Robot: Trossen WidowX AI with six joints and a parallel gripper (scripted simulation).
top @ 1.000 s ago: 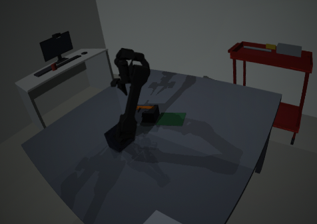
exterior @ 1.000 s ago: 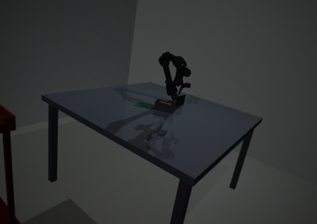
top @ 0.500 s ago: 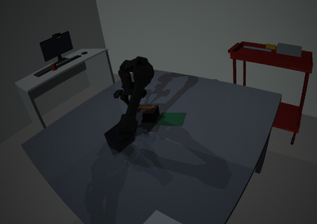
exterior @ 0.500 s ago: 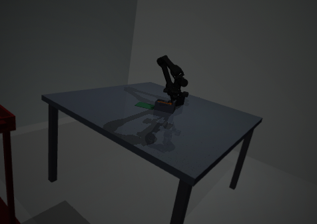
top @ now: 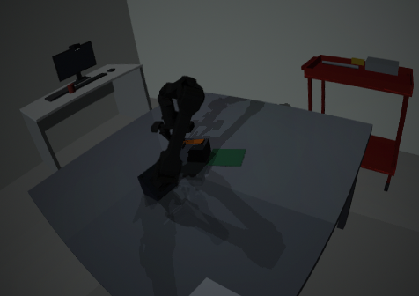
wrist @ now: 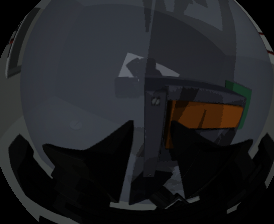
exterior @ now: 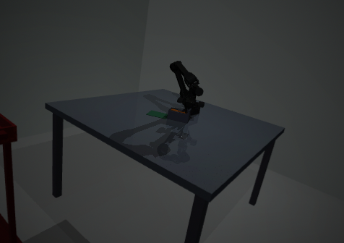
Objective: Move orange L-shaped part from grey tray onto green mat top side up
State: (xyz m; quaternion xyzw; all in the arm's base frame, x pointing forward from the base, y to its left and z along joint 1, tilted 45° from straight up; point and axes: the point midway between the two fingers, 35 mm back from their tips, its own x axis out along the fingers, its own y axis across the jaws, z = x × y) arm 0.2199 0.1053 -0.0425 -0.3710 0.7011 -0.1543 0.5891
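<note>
The orange L-shaped part lies 20 mm ahead of my gripper tip, 60 mm to the right of it and 10 mm below it. The rest, counted from my gripper tip: green mat 70 mm ahead, 210 mm to the right, 70 mm below.
</note>
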